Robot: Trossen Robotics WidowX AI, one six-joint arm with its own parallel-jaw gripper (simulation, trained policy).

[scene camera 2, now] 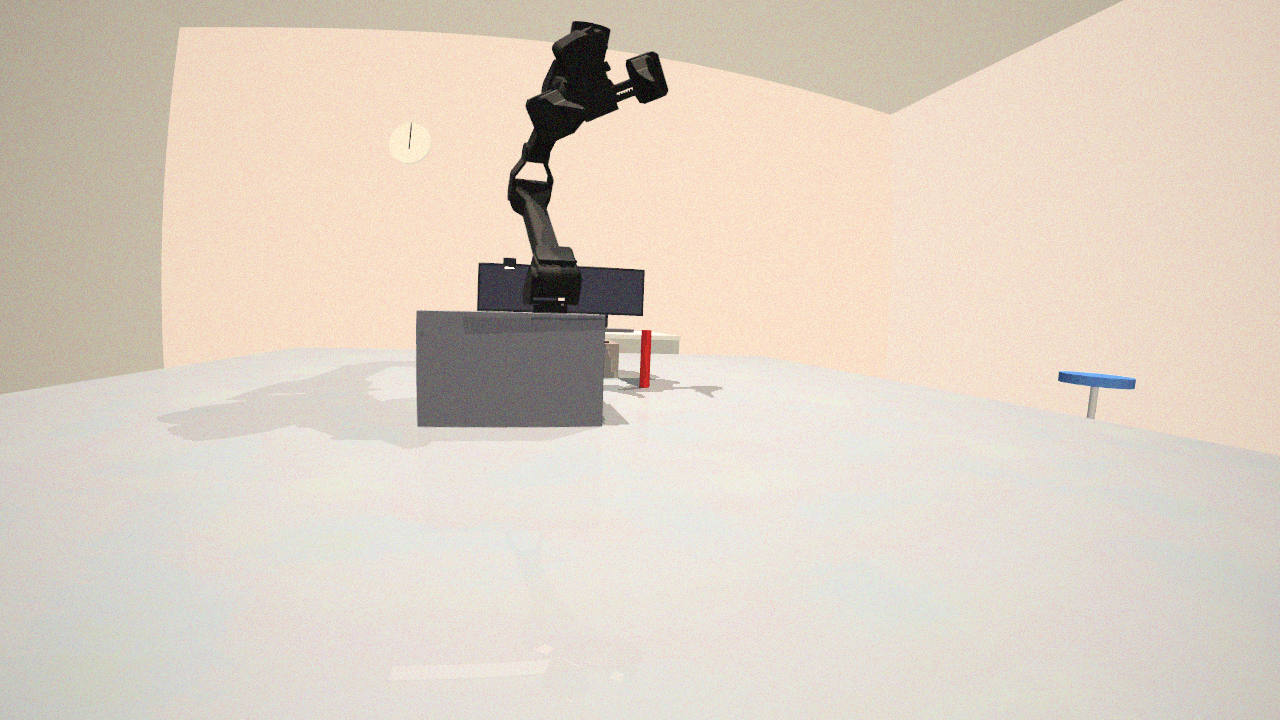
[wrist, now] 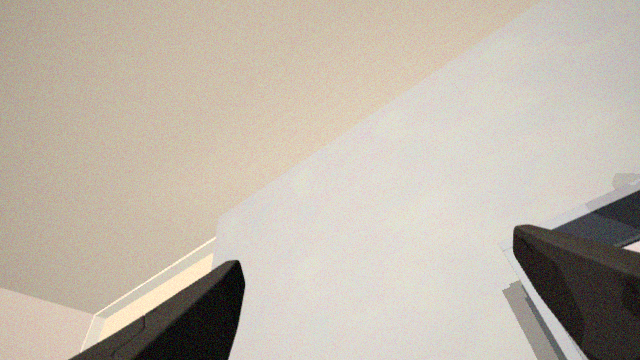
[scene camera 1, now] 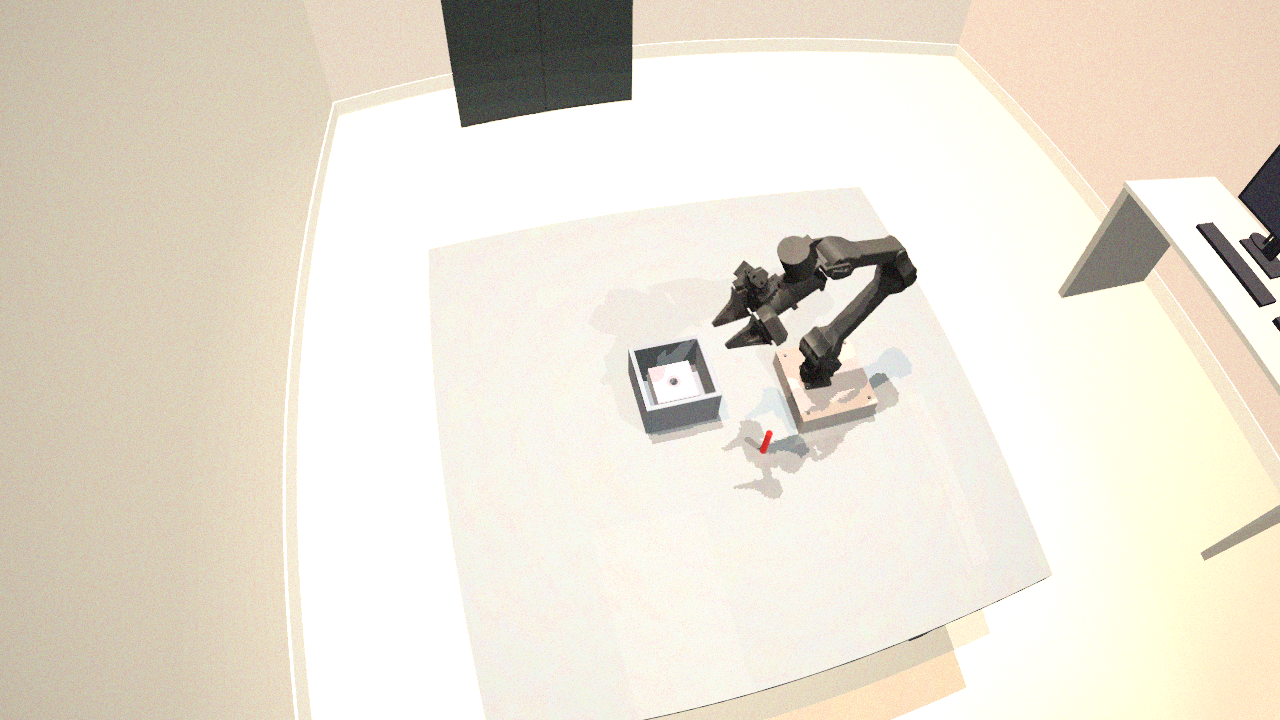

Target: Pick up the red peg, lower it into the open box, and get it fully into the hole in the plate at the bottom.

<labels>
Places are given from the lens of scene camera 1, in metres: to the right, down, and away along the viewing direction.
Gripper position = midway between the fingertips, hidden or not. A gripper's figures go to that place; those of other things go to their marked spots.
my gripper [scene camera 1: 719, 335]: 0.14, -0.04, 1.23
grey box [scene camera 1: 705, 407]: 0.14, 0.10, 1.49
plate [scene camera 1: 668, 383]: 0.06, 0.05, 1.52
</labels>
